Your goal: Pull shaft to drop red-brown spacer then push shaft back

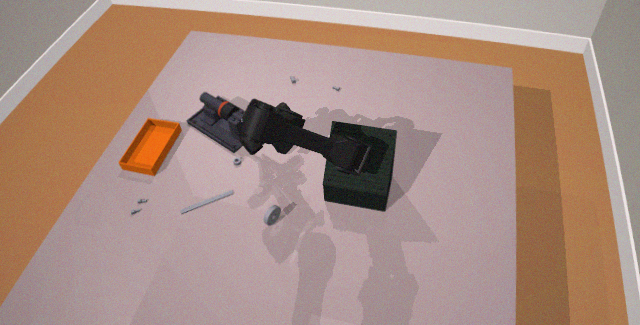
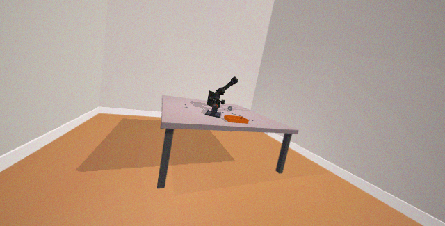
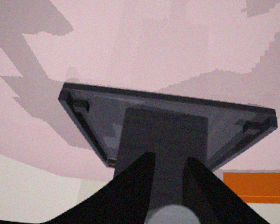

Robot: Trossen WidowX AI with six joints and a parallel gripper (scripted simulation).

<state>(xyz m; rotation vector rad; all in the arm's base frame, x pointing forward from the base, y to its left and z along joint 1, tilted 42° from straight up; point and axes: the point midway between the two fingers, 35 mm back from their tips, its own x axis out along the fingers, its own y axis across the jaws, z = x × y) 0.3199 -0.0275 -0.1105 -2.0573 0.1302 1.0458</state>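
The grey shaft is 5 cm ahead of my gripper tip, 2 cm to the right of it and 2 cm above it. From my gripper tip the other things lie so: orange tray: 34 cm ahead, 9 cm to the left, 5 cm below; red-brown spacer: 12 cm ahead, 6 cm to the right, 2 cm above; small pin: 13 cm to the right, 7 cm behind, 5 cm below.
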